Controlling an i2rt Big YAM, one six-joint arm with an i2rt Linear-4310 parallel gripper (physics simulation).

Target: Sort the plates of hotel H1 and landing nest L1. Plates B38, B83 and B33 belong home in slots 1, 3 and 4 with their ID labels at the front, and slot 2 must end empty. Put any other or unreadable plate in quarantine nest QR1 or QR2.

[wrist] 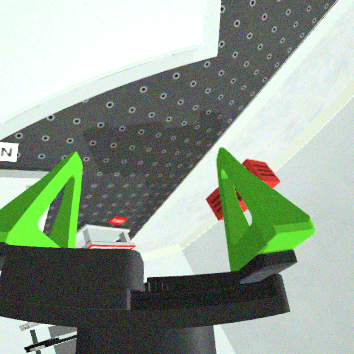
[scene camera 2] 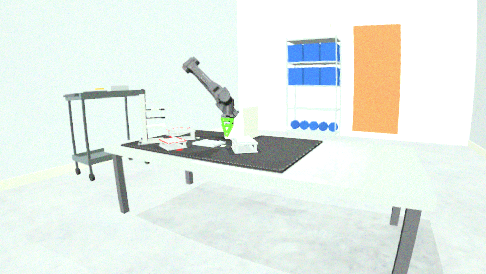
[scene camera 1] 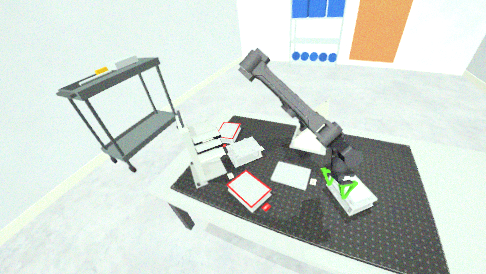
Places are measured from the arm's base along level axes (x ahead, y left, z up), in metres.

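Where they show: gripper, fingertip midpoint: (wrist: 147,154) (scene camera 2: 226,135) (scene camera 1: 336,191); arm's base at its link origin: (scene camera 2: 238,119).
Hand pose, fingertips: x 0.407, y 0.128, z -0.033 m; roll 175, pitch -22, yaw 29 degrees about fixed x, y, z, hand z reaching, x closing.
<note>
Each offset is from my fingertips to the centre of the thing. "*": to the spot under its first point.
The gripper (scene camera 1: 336,185) (scene camera 2: 227,134) (wrist: 148,152) is open and empty, low at a white nest or plate stack (scene camera 1: 356,197) (scene camera 2: 244,146) on the right. In the wrist view a large white plate-like surface {* dx -0.044, dy +0.056, dz -0.021 m} (wrist: 100,40) fills the upper left, beyond the fingertips. The white hotel {dx -0.041, dy -0.608, dz +0.091 m} (scene camera 1: 195,162) (scene camera 2: 143,120) stands at the left with several shelves; its slot contents are hard to tell. A white block-like nest {dx -0.190, dy -0.452, dz -0.047 m} (scene camera 1: 244,151) stands beside it. Red-rimmed nests stand in front {* dx +0.043, dy -0.344, dz -0.045 m} (scene camera 1: 249,189) (scene camera 2: 172,144) (wrist: 110,235) and behind (scene camera 1: 230,131). No plate ID is readable.
A flat white pad {* dx -0.101, dy -0.182, dz -0.073 m} (scene camera 1: 291,175) (scene camera 2: 209,143) lies mid-mat, with a small tag {dx -0.097, dy -0.080, dz -0.085 m} (scene camera 1: 313,181) beside it. A pale upright panel (scene camera 2: 251,121) stands behind the arm. A red tag {dx +0.084, dy -0.260, dz -0.085 m} (scene camera 1: 266,207) (wrist: 118,220) lies by the front red-rimmed nest. A grey cart (scene camera 1: 120,80) stands left.
</note>
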